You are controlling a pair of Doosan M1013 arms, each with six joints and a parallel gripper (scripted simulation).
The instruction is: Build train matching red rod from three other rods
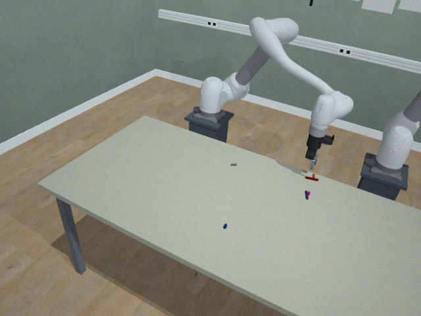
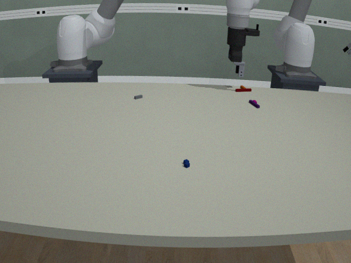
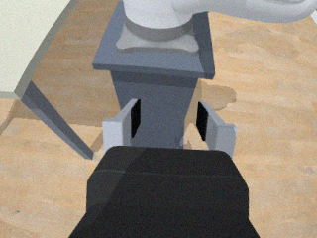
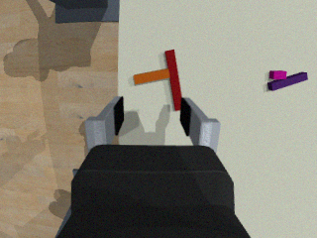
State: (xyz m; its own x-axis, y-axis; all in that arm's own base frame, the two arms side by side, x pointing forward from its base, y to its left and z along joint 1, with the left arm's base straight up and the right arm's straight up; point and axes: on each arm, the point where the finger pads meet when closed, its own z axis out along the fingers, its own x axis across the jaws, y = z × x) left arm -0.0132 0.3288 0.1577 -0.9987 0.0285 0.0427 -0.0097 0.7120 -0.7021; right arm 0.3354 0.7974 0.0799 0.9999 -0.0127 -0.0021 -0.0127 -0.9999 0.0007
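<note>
Now: right hand 3 cm short of the red rod, 2 cm to the right of it and 7 cm above it. Also, from my right hand: orange rod (2 cm to the left, 7 cm below); then purple rod (18 cm ahead, 3 cm to the left, 7 cm below); then magenta rod (16 cm ahead, 3 cm to the left, 7 cm below).
</note>
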